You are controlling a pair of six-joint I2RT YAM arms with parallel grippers.
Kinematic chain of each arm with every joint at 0, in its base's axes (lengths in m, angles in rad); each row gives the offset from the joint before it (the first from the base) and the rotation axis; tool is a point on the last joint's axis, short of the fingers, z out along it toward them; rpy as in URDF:
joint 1: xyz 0 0 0.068 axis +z
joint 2: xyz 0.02 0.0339 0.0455 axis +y
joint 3: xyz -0.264 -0.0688 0 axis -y
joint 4: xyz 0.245 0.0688 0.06 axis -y
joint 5: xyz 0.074 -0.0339 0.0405 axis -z
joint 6: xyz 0.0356 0 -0.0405 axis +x
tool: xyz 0 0 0 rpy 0 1.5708 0
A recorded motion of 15 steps. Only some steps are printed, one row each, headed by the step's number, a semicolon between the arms.
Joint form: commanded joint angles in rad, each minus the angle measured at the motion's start. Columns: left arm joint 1, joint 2, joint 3, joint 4, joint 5, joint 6; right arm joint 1, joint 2, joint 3, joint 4, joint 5, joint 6.
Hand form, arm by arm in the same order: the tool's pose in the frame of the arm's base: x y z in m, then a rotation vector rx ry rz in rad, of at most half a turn. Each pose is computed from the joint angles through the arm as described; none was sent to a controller.
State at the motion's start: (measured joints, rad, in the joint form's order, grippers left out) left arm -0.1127 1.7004 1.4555 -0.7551 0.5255 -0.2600; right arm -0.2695 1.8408 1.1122 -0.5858 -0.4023 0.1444
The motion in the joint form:
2: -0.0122 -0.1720 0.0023 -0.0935 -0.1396 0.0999; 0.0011 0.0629 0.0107 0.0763 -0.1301 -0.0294
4: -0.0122 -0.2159 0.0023 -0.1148 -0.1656 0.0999; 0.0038 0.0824 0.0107 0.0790 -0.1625 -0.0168
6: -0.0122 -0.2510 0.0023 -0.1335 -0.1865 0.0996; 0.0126 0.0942 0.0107 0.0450 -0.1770 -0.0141
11: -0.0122 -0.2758 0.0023 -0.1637 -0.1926 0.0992; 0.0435 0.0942 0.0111 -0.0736 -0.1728 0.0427
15: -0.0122 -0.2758 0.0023 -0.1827 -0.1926 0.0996; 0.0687 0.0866 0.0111 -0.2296 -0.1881 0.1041
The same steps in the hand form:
2: 0.3181 -0.0534 0.3348 0.1203 2.4891 -0.6002; 0.3437 -0.0758 0.1326 0.4182 2.7077 0.7147
4: 0.3068 -0.0512 0.3461 0.1138 2.4693 -0.5670; 0.3446 -0.0740 0.1268 0.4324 2.7106 0.7689
6: 0.2972 -0.0492 0.3547 0.1074 2.4549 -0.5409; 0.3421 -0.0697 0.1223 0.4460 2.7462 0.8078
11: 0.2888 -0.0480 0.3594 0.1032 2.4609 -0.5337; 0.3323 -0.0565 0.1204 0.5549 2.8578 0.8579
15: 0.2872 -0.0478 0.3582 0.1000 2.4799 -0.5339; 0.3178 -0.0445 0.1226 -0.6781 -2.8694 -0.8946

